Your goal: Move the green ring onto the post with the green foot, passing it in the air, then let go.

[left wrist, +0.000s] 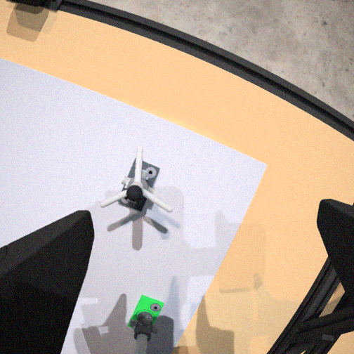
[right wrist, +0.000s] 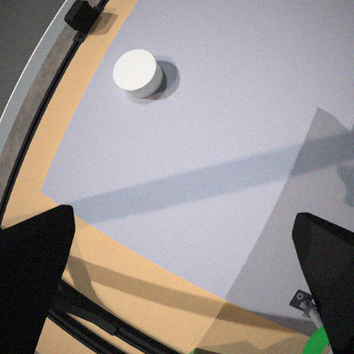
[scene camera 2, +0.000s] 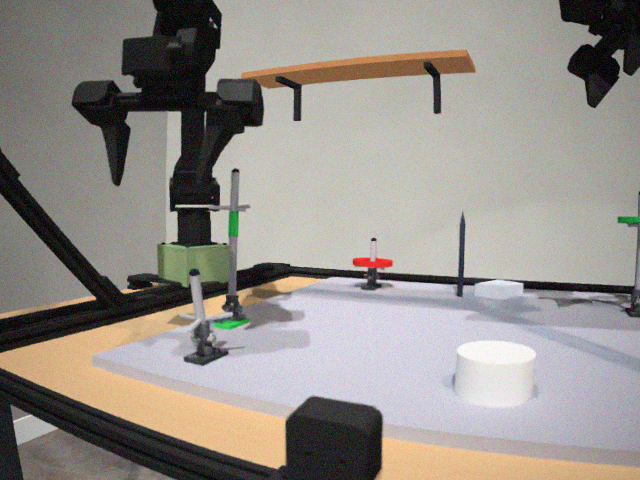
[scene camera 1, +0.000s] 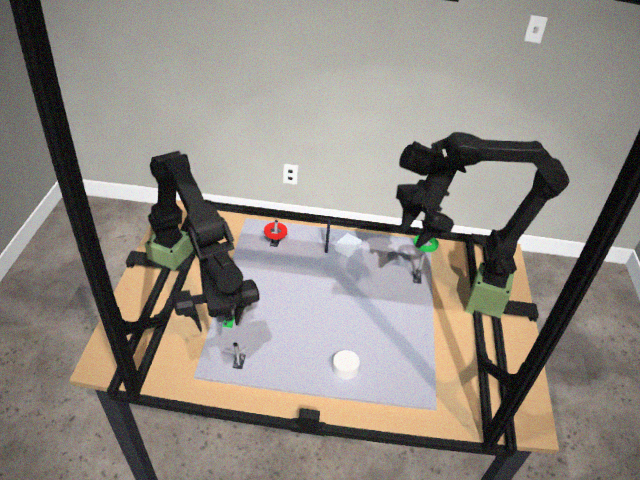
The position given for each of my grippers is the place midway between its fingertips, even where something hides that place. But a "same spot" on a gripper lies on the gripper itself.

my left gripper: left wrist 208, 218; scene camera 2; scene camera 1; not seen in the right wrist view (out of frame)
my right gripper: right wrist 186, 222; scene camera 2; scene camera 1; not seen in the left wrist view (out of frame)
same spot on my left gripper: (scene camera 2: 108, 115) = (scene camera 1: 195, 315)
same spot on my right gripper: (scene camera 1: 410, 212) = (scene camera 2: 598, 73)
